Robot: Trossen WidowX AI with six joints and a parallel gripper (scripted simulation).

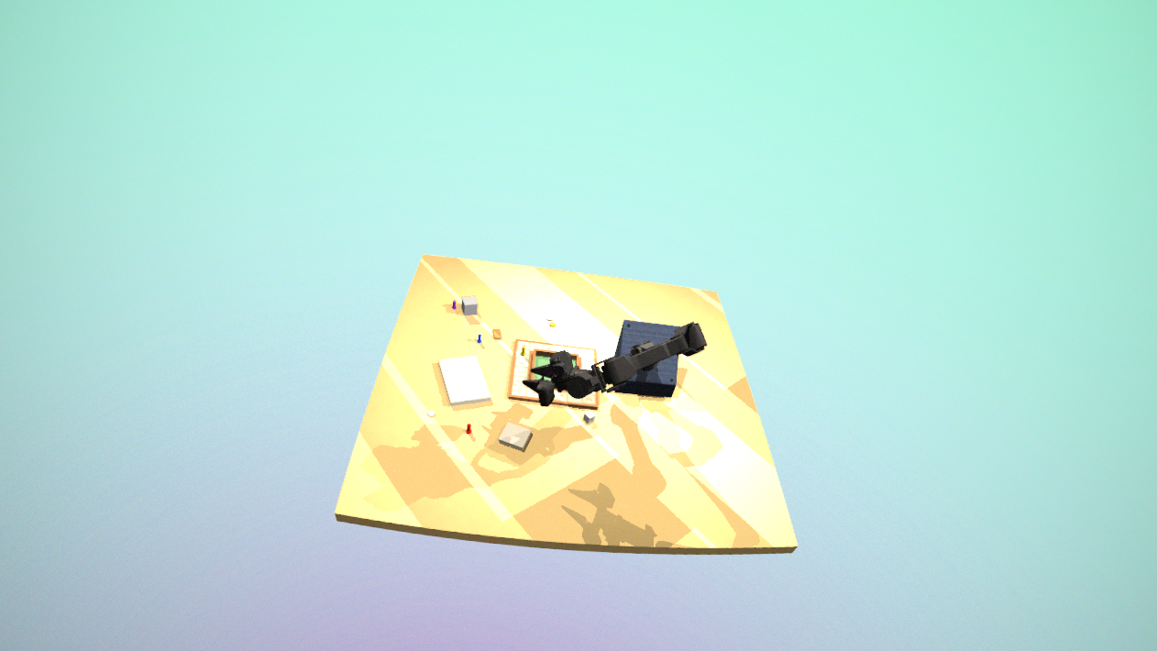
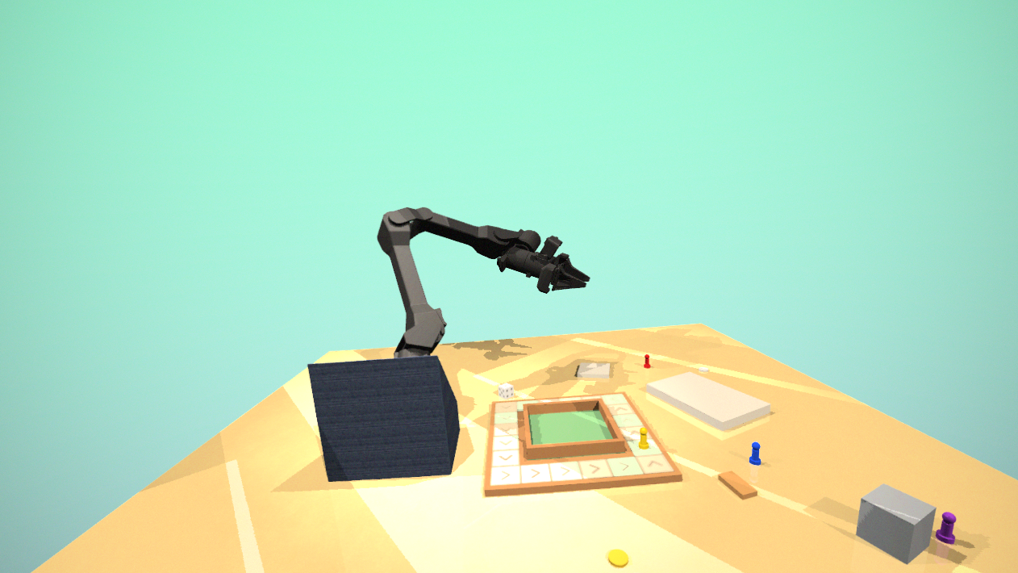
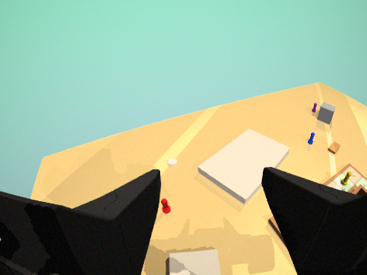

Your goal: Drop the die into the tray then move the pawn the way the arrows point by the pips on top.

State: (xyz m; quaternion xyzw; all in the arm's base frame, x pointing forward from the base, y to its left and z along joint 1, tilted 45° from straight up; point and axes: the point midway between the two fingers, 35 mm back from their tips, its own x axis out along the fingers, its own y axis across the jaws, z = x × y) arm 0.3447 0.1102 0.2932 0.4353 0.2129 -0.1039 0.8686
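The white die lies 220 mm below my gripper tip, 210 mm behind it and 80 mm to the right of it. The rest, counted from my gripper tip: white slab (230 mm below, 190 mm to the right, 190 mm ahead); then green dice tray (280 mm to the right, 230 mm below, 110 mm behind); then red pawn (220 mm below, 150 mm ahead, 20 mm to the left).
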